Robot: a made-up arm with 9 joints. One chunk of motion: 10 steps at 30 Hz.
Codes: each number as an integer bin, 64 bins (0 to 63) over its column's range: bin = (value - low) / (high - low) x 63, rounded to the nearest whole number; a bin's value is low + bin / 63 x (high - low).
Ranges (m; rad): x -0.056..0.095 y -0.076..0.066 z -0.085..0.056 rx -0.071..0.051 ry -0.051..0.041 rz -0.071..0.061
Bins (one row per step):
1: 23 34 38 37 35 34
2: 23 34 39 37 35 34
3: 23 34 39 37 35 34
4: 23 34 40 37 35 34
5: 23 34 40 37 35 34
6: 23 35 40 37 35 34
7: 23 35 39 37 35 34
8: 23 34 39 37 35 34
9: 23 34 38 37 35 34
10: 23 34 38 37 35 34
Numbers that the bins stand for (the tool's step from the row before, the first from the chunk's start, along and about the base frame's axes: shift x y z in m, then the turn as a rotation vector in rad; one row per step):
1: -0.00087 0.00063 0.00005 0.00065 0.00011 0.00024
2: -0.00087 0.00063 0.00229 0.00065 0.00011 0.00024
3: -0.00087 0.00063 0.00229 0.00065 0.00011 0.00024
4: -0.00087 0.00063 0.00452 0.00065 0.00011 0.00024
5: -0.00087 0.00063 0.00452 0.00065 0.00011 0.00024
6: -0.00087 0.00289 0.00452 0.00065 0.00011 0.00024
7: -0.00087 0.00289 0.00229 0.00065 0.00011 0.00024
8: -0.00087 0.00063 0.00229 0.00065 0.00011 0.00024
9: -0.00087 0.00063 0.00005 0.00065 0.00011 0.00024
10: -0.00087 0.00063 0.00005 0.00065 0.00011 0.00024

